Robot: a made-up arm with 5 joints. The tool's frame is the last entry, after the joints.
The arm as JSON. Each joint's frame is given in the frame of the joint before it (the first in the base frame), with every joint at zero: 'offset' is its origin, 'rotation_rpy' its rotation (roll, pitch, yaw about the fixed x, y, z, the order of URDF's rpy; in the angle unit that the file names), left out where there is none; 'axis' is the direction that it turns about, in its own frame. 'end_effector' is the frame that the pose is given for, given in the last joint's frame.
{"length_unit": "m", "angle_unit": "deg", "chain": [
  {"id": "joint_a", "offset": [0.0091, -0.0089, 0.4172], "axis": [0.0, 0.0, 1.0]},
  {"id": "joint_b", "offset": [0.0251, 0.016, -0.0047], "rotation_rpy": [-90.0, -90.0, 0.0], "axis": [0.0, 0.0, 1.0]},
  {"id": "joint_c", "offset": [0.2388, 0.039, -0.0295], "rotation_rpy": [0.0, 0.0, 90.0], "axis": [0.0, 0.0, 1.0]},
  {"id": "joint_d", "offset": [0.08, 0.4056, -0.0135], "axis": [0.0, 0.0, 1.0]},
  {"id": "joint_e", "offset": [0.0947, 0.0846, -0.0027], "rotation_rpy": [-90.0, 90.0, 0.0], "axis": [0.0, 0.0, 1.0]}
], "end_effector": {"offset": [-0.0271, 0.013, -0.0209], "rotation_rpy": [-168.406, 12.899, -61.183]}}
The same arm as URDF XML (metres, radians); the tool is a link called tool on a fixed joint. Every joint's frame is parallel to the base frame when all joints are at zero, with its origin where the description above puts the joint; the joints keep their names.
<robot name="arm">
  <joint name="tool_fixed" type="fixed">
    <parent link="link5"/>
    <child link="tool"/>
    <origin xyz="-0.013 0.0271 0.0209" rpy="0.2024 -0.2251 -0.503"/>
  </joint>
  <joint name="joint_e" type="continuous">
    <parent link="link4"/>
    <child link="link5"/>
    <origin xyz="0.0947 -0.0027 -0.0846"/>
    <axis xyz="0 0 -1"/>
  </joint>
  <joint name="joint_d" type="continuous">
    <parent link="link3"/>
    <child link="link4"/>
    <origin xyz="0.08 -0.0135 -0.4056"/>
    <axis xyz="0 1 0"/>
  </joint>
  <joint name="joint_c" type="continuous">
    <parent link="link2"/>
    <child link="link3"/>
    <origin xyz="0.039 -0.0295 0.2388"/>
    <axis xyz="0 1 0"/>
  </joint>
  <joint name="joint_b" type="continuous">
    <parent link="link1"/>
    <child link="link2"/>
    <origin xyz="0.0251 0.016 -0.0047"/>
    <axis xyz="0 1 0"/>
  </joint>
  <joint name="joint_a" type="continuous">
    <parent link="base_link"/>
    <child link="link1"/>
    <origin xyz="0.0091 -0.0089 0.4172"/>
    <axis xyz="0 0 1"/>
  </joint>
  <link name="base_link"/>
  <link name="link1"/>
  <link name="link2"/>
  <link name="link3"/>
  <link name="link4"/>
  <link name="link5"/>
  <link name="tool"/>
</robot>

